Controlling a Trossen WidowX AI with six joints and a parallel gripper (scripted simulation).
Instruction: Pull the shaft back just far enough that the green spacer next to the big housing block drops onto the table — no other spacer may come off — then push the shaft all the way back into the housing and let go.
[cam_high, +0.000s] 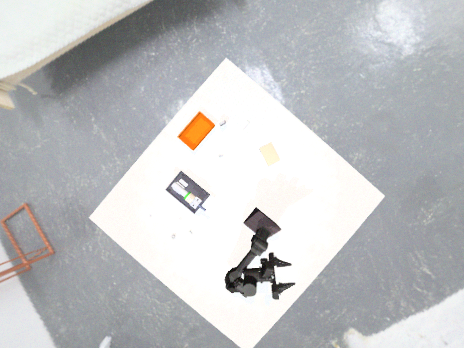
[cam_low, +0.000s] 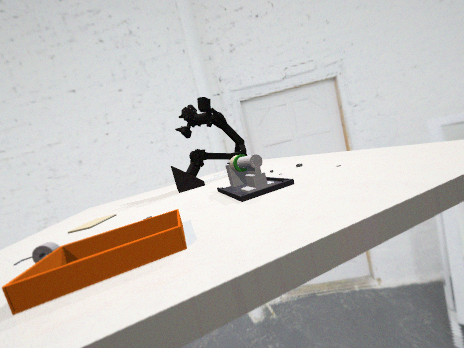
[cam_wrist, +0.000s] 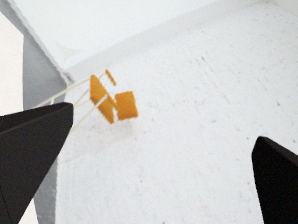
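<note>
My gripper tip is now 56 cm short of the dark grey shaft, 28 cm above it and 10 cm to the right of it. Also, from my gripper tip: green spacer: 59 cm ahead, 28 cm below, 10 cm to the left; small grey cylinder: 72 cm ahead, 35 cm to the right, 34 cm below; tan card: 39 cm to the right, 38 cm ahead, 35 cm below.
</note>
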